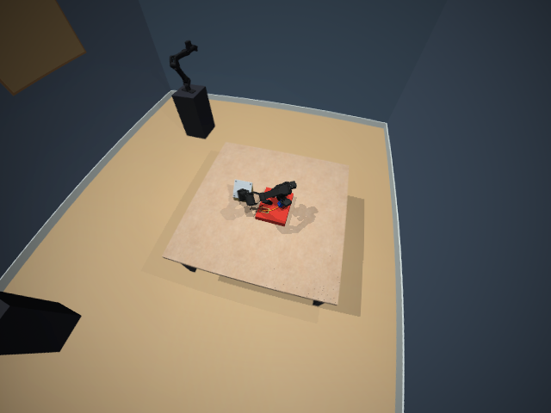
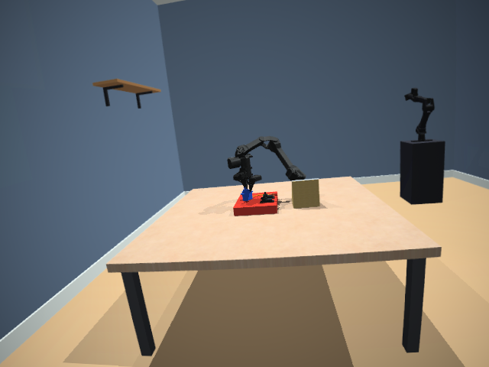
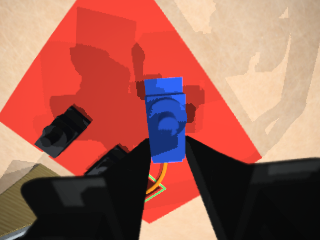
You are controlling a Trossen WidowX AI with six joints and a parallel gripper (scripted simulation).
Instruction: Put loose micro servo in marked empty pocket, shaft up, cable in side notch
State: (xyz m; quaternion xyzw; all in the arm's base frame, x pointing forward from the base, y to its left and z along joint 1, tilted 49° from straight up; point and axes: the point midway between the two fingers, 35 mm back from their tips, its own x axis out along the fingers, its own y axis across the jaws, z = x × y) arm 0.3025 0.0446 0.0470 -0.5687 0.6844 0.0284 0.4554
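My gripper tip is now 70 mm above the red deck.
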